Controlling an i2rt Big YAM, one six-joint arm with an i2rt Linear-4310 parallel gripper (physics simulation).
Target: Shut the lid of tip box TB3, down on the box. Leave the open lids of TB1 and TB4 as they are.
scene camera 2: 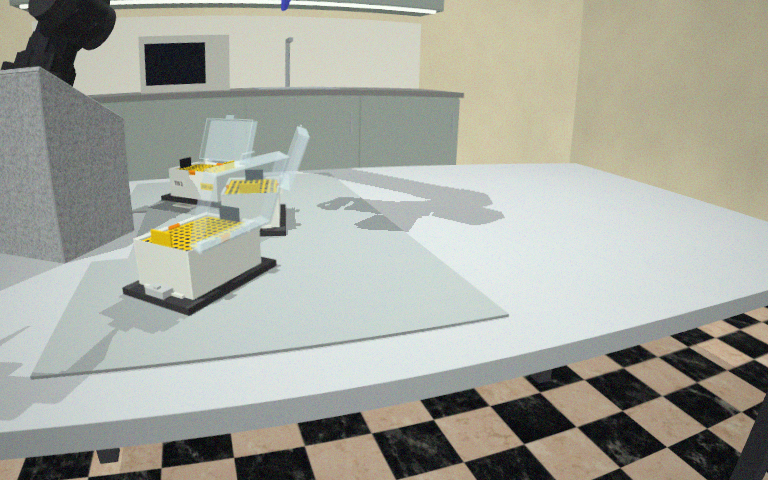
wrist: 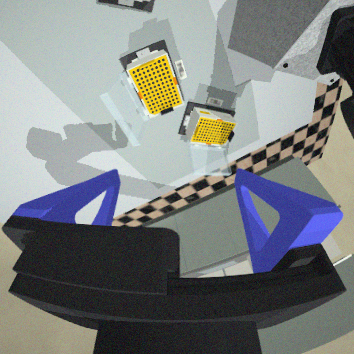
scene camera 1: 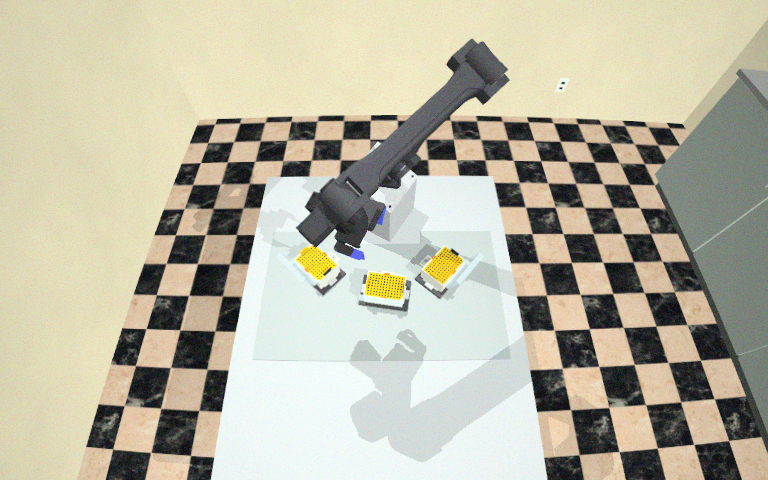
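Pixels of known places: gripper, fingertip midpoint: (scene camera 2: pixel 252 4) (wrist: pixel 176 174) (scene camera 1: pixel 371 241); arm's base, link origin: (scene camera 2: pixel 38 93) (wrist: pixel 346 38).
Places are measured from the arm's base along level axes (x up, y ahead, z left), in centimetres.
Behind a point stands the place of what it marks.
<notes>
My gripper (scene camera 1: pixel 369 234) @(z -3.4, x 11.4, y 30.9 cm) (wrist: pixel 176 174) @(z -3.4, x 11.4, y 30.9 cm) is open and empty, high above the mat; a blue fingertip shows at the top edge in scene camera 2. Three tip boxes with yellow racks have clear lids standing open: the left box (scene camera 1: pixel 316 263) (scene camera 2: pixel 223 259) @(z -25.3, x -18.3, y 24.3 cm), the middle box (scene camera 1: pixel 385 285) @(z 0.1, x -16.1, y 30.8 cm) (scene camera 2: pixel 252 186) (wrist: pixel 155 85) @(z -0.5, x -16.1, y 31.0 cm) and the right box (scene camera 1: pixel 443 266) @(z 18.8, x -16.1, y 25.0 cm) (scene camera 2: pixel 192 183) (wrist: pixel 213 127) @(z 17.7, x -16.1, y 23.9 cm). The right box's lid (scene camera 1: pixel 470 268) @(z 25.0, x -7.6, y 30.2 cm) (scene camera 2: pixel 229 138) @(z 24.5, x -11.2, y 29.5 cm) (wrist: pixel 211 160) @(z 24.9, x -12.0, y 28.7 cm) stands upright, leaning back. The middle lid (scene camera 2: pixel 295 157) @(z -7.1, x -10.6, y 36.5 cm) (wrist: pixel 120 120) @(z -2.2, x -6.6, y 38.4 cm) also stands up. The right box's label resembles TB3, but is too small to read surely.
The boxes sit in dark holders on a pale green mat (scene camera 1: pixel 317 339) @(z -21.1, x -21.8, y 45.4 cm) (scene camera 2: pixel 368 305) @(z -33.9, x -21.8, y 38.1 cm) on the white table (scene camera 1: pixel 368 452) @(z -6.3, x -22.1, y 77.0 cm) (scene camera 2: pixel 566 237) @(z -21.2, x -22.1, y 76.4 cm). The grey arm pedestal (scene camera 1: pixel 396 212) @(z 4.6, x -9.0, y 8.5 cm) (scene camera 2: pixel 90 181) @(z -4.6, x -12.4, y 7.1 cm) (wrist: pixel 270 30) @(z -2.3, x -8.1, y 8.7 cm) stands behind them. Arm shadows cross the table.
</notes>
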